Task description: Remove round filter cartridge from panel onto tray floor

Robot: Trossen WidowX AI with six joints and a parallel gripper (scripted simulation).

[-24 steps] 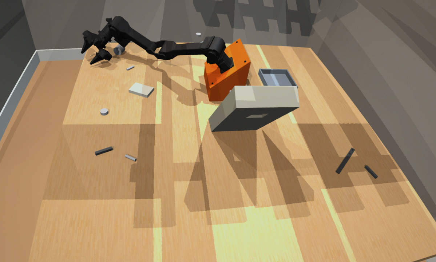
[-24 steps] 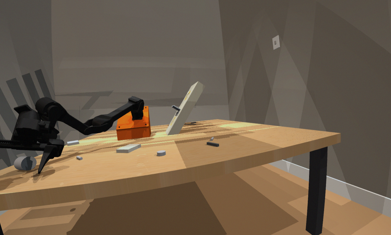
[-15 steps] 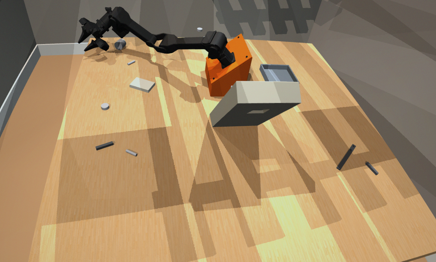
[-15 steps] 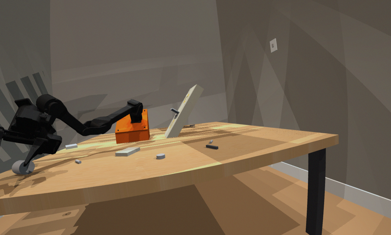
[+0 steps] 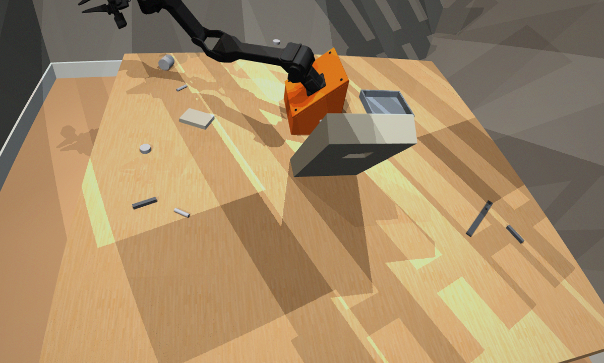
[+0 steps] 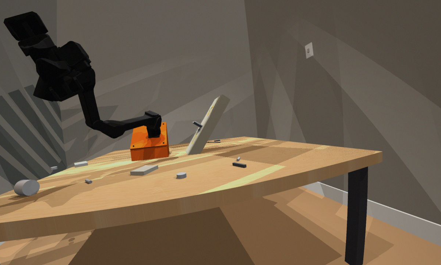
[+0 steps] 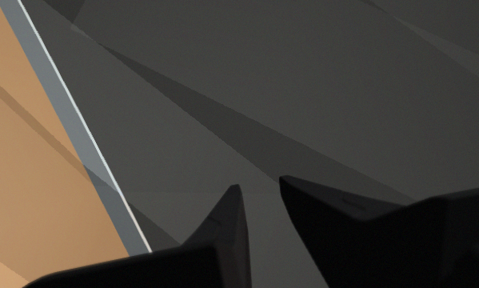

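The round filter cartridge lies 440 mm ahead of my gripper tip, 710 mm to the left of it and 80 mm below it. Round my gripper tip: beige service panel 390 mm ahead, 710 mm to the left, 150 mm below; grey tray 10 mm behind, 960 mm to the left, 300 mm below.
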